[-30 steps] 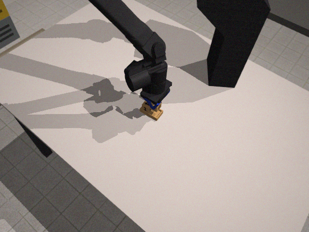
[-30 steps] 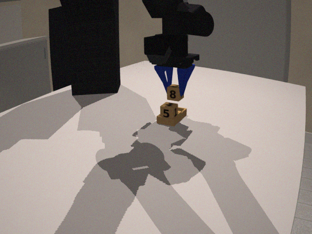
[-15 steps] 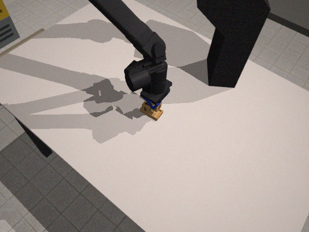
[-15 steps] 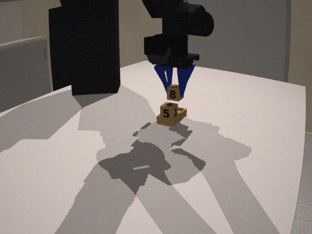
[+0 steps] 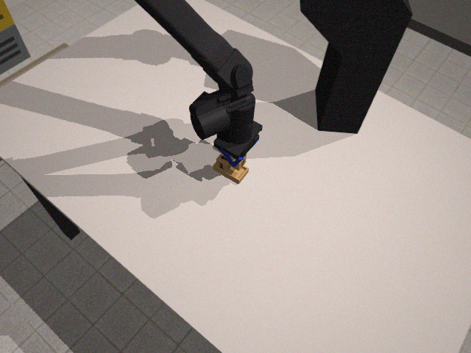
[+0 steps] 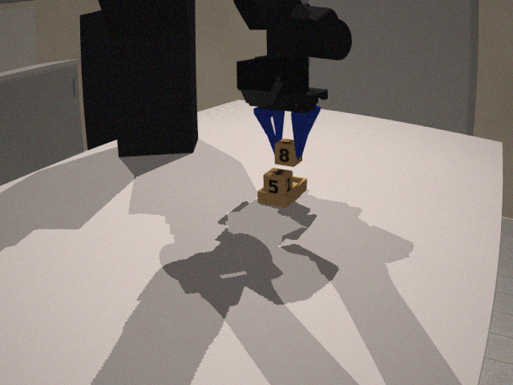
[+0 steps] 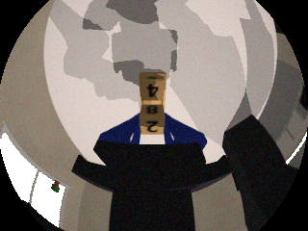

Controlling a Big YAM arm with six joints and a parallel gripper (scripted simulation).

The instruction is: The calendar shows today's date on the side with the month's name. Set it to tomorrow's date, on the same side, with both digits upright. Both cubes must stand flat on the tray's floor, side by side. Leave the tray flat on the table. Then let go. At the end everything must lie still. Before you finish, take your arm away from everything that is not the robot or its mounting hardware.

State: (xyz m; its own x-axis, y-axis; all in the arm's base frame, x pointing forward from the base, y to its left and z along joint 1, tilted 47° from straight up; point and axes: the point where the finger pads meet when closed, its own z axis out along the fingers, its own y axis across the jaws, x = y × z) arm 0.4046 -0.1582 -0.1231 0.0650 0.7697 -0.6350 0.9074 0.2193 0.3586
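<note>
Right now the wooden digit cube is right at my hand. Round my hand: wooden tray: 20 mm to the right, 60 mm below.
</note>
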